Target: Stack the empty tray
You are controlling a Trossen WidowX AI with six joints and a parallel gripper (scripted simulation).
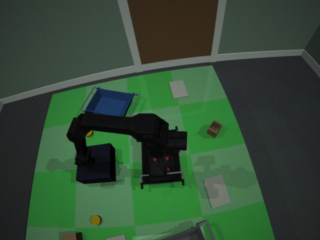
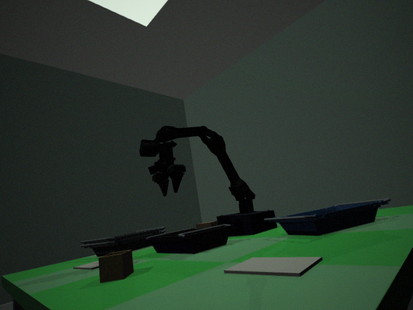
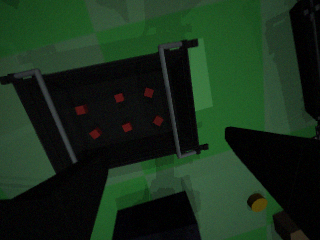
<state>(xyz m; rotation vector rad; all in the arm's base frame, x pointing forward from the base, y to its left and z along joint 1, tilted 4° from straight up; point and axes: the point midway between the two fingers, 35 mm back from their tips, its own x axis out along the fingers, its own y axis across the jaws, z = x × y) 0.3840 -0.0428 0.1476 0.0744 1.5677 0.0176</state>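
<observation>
Right now the blue tray is 44 cm to the left of my gripper tip, 33 cm behind it and 17 cm below it. From my gripper tip the other things lie so: brown box (29 cm ahead, 21 cm to the left, 19 cm below).
</observation>
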